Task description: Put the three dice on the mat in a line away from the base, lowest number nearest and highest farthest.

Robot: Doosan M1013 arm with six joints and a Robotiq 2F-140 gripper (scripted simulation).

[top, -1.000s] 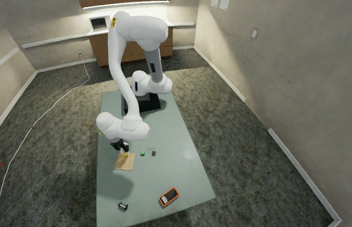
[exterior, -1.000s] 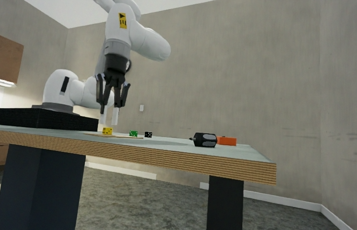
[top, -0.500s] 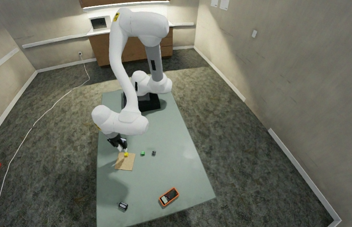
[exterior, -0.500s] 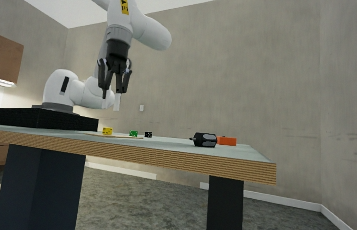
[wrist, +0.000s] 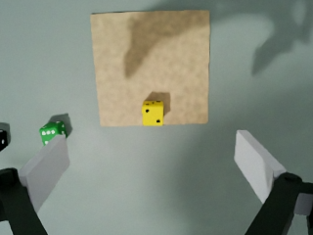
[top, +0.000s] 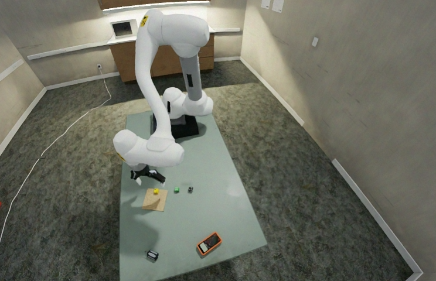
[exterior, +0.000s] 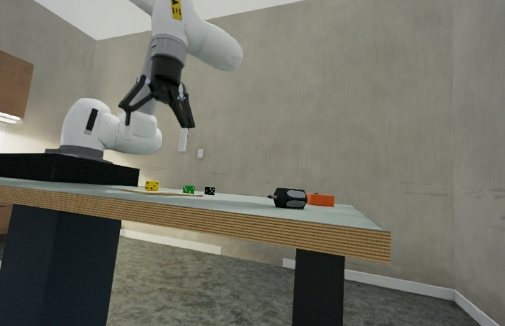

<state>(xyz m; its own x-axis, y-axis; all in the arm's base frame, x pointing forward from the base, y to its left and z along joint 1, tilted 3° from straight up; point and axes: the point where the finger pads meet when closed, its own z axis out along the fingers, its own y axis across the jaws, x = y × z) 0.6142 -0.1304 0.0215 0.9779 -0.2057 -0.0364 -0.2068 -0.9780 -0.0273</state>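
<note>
Now: the black die 1 cm ahead of my hand, 22 cm to the left of it and 12 cm below it. Also, from my hand: yellow die: 11 cm below; green die: 13 cm to the left, 12 cm below; tan mat: 5 cm ahead, 1 cm to the right, 13 cm below.
</note>
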